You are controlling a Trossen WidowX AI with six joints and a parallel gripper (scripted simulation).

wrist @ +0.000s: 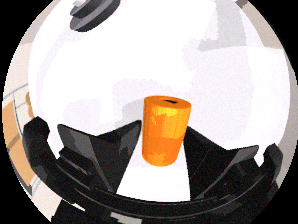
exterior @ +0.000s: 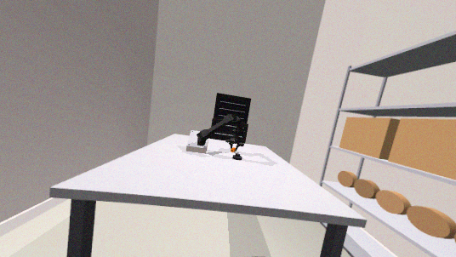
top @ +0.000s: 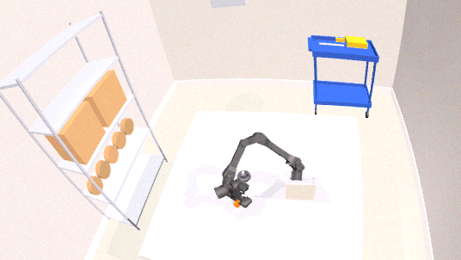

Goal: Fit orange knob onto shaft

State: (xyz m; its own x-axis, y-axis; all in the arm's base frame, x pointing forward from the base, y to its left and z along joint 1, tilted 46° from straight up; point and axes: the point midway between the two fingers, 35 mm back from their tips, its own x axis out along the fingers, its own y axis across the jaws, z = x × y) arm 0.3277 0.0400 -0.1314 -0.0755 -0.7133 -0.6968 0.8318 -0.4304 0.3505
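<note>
My gripper tip is now 1 cm to the right of the orange knob, 1 cm below it and 1 cm short of it. Also, from my gripper tip: pedestal: 20 cm to the right, 2 cm above.
</note>
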